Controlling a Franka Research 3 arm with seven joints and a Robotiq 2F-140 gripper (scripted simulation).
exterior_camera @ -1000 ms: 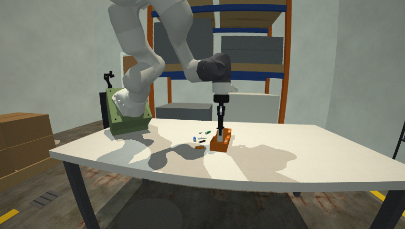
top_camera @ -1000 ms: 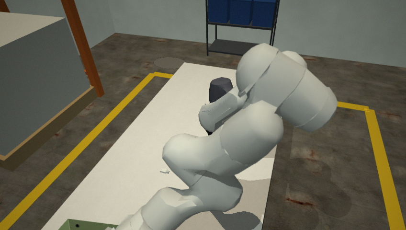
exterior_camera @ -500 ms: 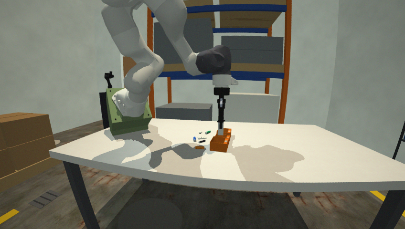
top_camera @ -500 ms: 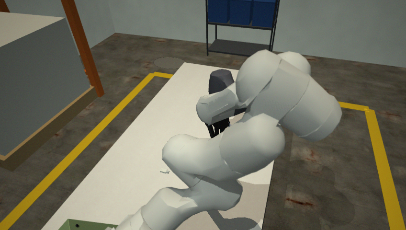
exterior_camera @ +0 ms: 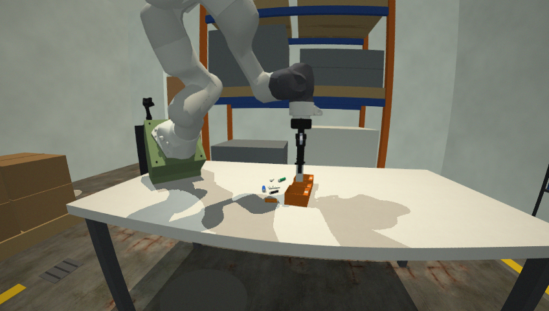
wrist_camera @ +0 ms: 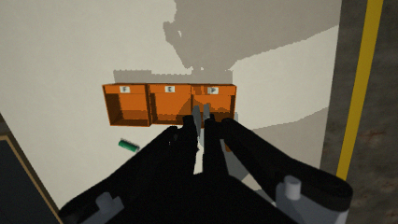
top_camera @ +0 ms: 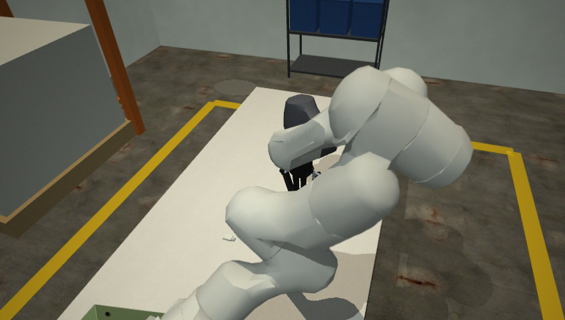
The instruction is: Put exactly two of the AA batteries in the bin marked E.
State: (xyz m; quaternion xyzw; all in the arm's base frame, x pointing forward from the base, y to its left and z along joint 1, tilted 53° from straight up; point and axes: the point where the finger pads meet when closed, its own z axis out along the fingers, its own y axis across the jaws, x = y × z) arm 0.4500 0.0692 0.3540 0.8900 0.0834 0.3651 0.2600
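The orange bin row lies 1 cm ahead of my hand, 6 cm to the left of it and 9 cm below it. Also, from my hand: orange AA battery: 10 cm behind, 3 cm to the right, 10 cm below; domino: 10 cm behind, 11 cm to the left, 10 cm below; black stick: 10 cm behind, 5 cm to the left, 10 cm below.
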